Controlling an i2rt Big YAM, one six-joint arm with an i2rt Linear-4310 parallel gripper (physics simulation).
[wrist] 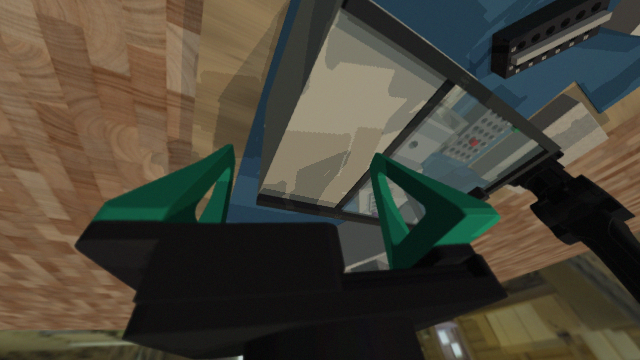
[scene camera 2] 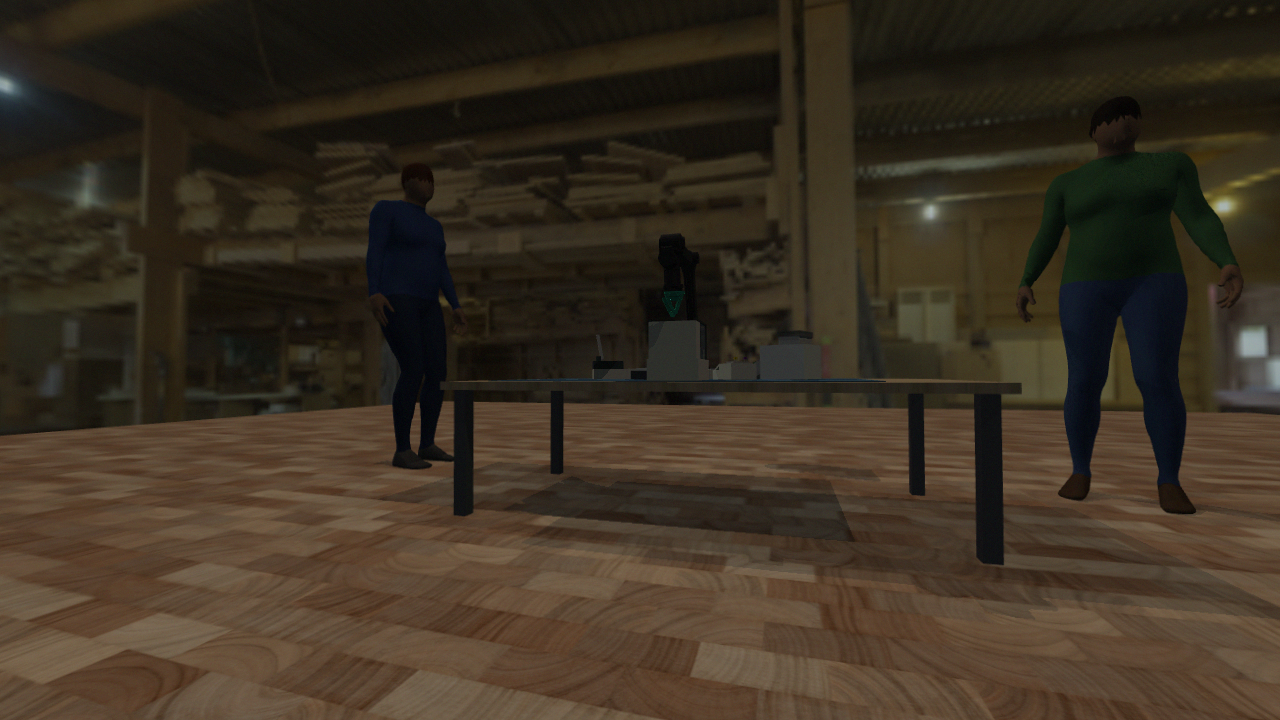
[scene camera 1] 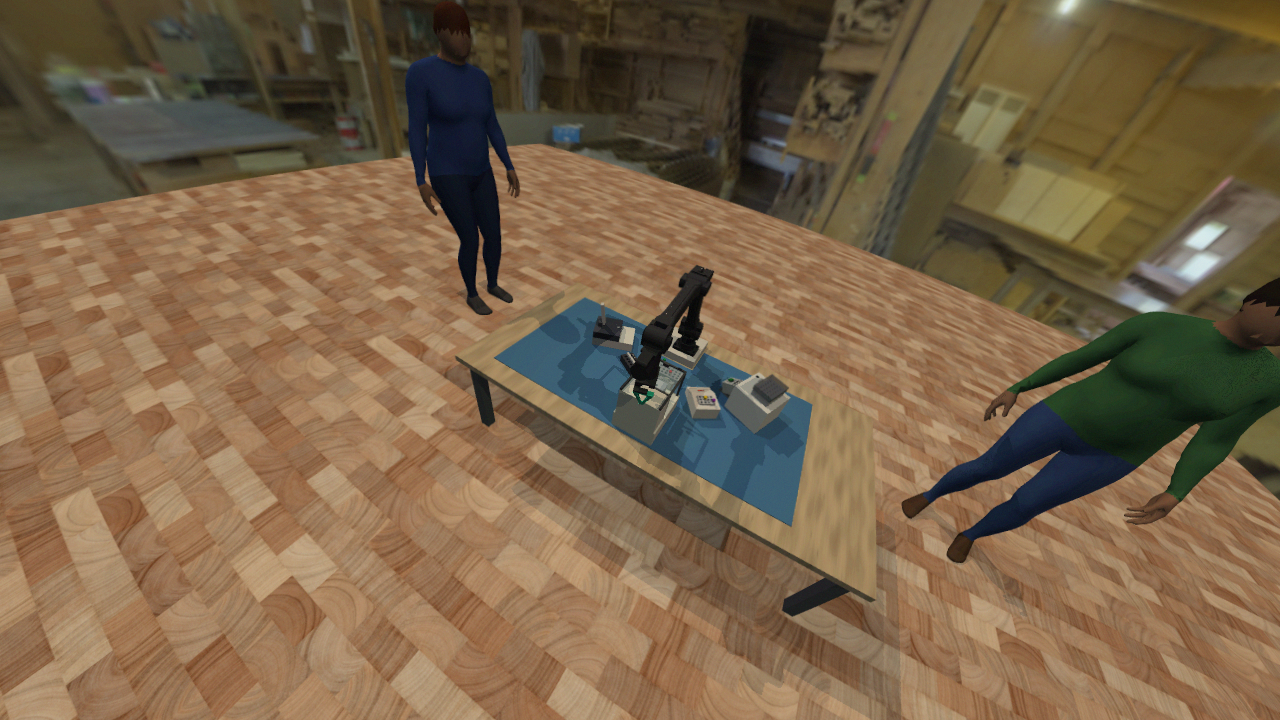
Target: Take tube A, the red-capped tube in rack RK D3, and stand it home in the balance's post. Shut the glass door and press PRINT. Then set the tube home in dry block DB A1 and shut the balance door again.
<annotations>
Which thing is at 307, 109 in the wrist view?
A balance.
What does my gripper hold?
Nothing.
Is my gripper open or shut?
Open.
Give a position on a balance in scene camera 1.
644, 422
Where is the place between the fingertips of my gripper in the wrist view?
At 307, 156
</annotations>
